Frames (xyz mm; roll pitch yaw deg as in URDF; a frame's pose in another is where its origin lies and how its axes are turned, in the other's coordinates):
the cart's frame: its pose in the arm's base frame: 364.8 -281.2 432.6 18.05 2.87 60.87
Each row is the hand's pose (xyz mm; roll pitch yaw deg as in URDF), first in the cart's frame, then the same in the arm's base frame.
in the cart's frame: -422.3 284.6 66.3 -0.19 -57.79 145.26
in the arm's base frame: -55.3 -521.3 604.8 -35.21 -66.84 -123.01
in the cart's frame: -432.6 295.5 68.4 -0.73 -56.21 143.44
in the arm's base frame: -68.6 -525.3 610.7 -33.37 -66.07 -127.28
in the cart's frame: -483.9 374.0 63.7 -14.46 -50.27 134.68
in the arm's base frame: -159.5 -532.2 633.1 -38.36 -63.31 -144.69
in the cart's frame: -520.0 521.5 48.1 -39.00 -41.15 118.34
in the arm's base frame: -303.1 -491.7 665.7 -50.18 -57.98 -172.63
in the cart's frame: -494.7 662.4 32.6 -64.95 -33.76 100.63
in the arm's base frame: -411.3 -400.8 693.3 -65.68 -52.02 161.55
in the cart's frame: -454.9 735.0 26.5 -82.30 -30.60 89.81
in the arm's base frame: -453.5 -330.8 708.0 -77.87 -48.56 147.37
